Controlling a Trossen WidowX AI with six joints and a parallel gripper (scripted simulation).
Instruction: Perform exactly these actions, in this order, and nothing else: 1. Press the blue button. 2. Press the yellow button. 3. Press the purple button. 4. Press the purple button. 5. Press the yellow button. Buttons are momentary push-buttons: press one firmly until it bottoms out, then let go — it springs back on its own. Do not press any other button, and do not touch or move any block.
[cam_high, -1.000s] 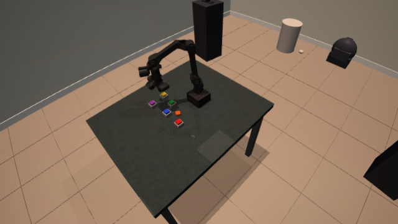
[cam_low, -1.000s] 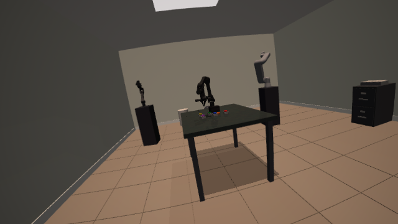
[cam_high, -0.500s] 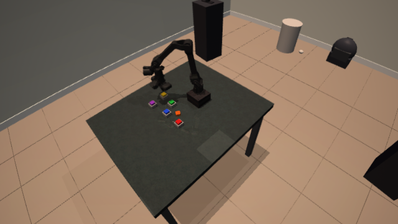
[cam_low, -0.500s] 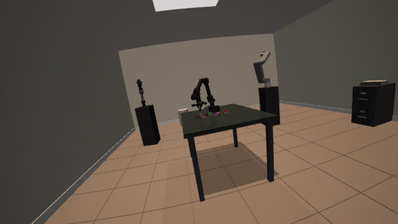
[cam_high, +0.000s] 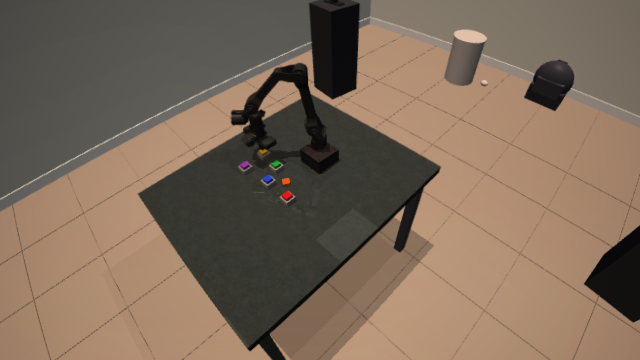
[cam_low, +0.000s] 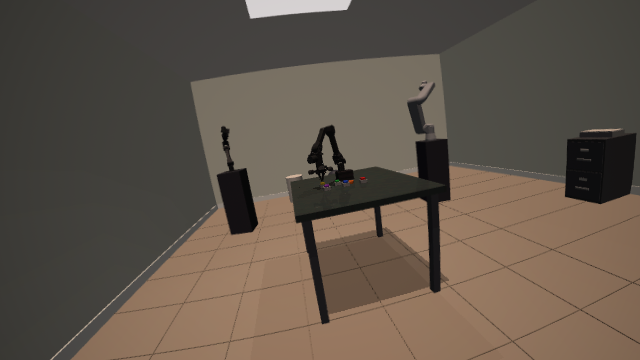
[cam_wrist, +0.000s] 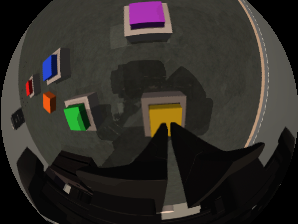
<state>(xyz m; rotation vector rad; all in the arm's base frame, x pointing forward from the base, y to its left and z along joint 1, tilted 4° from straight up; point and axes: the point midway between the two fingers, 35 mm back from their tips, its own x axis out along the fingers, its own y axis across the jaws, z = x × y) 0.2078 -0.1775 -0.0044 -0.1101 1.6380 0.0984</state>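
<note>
Right now the yellow button is 2 cm below my gripper tip. From my gripper tip the other things lie so: green button (1 cm behind, 11 cm to the left, 2 cm below); blue button (7 cm ahead, 17 cm to the left, 2 cm below); purple button (11 cm ahead, 3 cm to the left, 2 cm below).
</note>
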